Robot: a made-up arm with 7 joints. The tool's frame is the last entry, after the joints.
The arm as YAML. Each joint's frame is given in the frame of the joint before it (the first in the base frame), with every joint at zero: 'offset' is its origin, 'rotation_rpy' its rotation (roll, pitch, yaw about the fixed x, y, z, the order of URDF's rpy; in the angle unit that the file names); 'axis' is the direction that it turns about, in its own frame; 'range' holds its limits. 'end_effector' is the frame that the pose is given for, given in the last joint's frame.
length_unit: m
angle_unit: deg
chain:
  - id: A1
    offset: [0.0, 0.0, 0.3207]
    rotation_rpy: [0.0, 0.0, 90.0]
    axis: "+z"
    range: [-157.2, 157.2]
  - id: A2
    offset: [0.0, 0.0, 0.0]
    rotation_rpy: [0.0, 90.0, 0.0]
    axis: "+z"
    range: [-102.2, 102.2]
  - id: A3
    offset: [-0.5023, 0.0, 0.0]
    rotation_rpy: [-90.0, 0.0, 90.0]
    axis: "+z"
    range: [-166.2, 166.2]
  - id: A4
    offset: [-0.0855, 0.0, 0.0]
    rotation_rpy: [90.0, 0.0, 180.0]
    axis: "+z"
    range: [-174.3, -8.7]
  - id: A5
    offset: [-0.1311, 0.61, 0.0]
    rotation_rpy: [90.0, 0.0, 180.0]
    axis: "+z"
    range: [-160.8, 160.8]
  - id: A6
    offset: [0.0, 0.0, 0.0]
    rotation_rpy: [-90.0, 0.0, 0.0]
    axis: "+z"
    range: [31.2, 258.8]
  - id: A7
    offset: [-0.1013, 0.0, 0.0]
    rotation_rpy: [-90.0, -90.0, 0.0]
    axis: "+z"
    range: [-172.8, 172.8]
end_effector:
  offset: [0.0, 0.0, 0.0]
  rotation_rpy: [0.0, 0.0, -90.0]
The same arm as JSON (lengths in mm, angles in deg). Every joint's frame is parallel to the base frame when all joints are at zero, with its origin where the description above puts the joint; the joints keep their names.
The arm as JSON. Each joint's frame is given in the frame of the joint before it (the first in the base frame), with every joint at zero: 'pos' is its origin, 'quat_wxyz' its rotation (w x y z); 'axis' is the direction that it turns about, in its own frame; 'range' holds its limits. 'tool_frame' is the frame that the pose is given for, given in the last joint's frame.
{"length_unit": "mm", "angle_unit": "deg", "joints": [
  {"joint": "A1", "pos": [0.0, 0.0, 320.7], "quat_wxyz": [1.0, 0.0, 0.0, 0.0], "axis": "+z", "range": [-157.2, 157.2]},
  {"joint": "A2", "pos": [0.0, 0.0, 0.0], "quat_wxyz": [1.0, 0.0, 0.0, 0.0], "axis": "+y", "range": [-102.2, 102.2]},
  {"joint": "A3", "pos": [0.0, 0.0, 502.3], "quat_wxyz": [1.0, 0.0, 0.0, 0.0], "axis": "+z", "range": [-166.2, 166.2]},
  {"joint": "A4", "pos": [85.5, 0.0, 0.0], "quat_wxyz": [1.0, 0.0, 0.0, 0.0], "axis": "-y", "range": [-174.3, -8.7]},
  {"joint": "A5", "pos": [-131.1, 0.0, 610.0], "quat_wxyz": [1.0, 0.0, 0.0, 0.0], "axis": "+z", "range": [-160.8, 160.8]},
  {"joint": "A6", "pos": [0.0, 0.0, 0.0], "quat_wxyz": [1.0, 0.0, 0.0, 0.0], "axis": "-y", "range": [31.2, 258.8]},
  {"joint": "A7", "pos": [101.3, 0.0, 0.0], "quat_wxyz": [1.0, 0.0, 0.0, 0.0], "axis": "-z", "range": [-172.8, 172.8]}
], "tool_frame": {"pos": [0.0, 0.0, 0.0], "quat_wxyz": [0.0, 1.0, 0.0, 0.0]}}

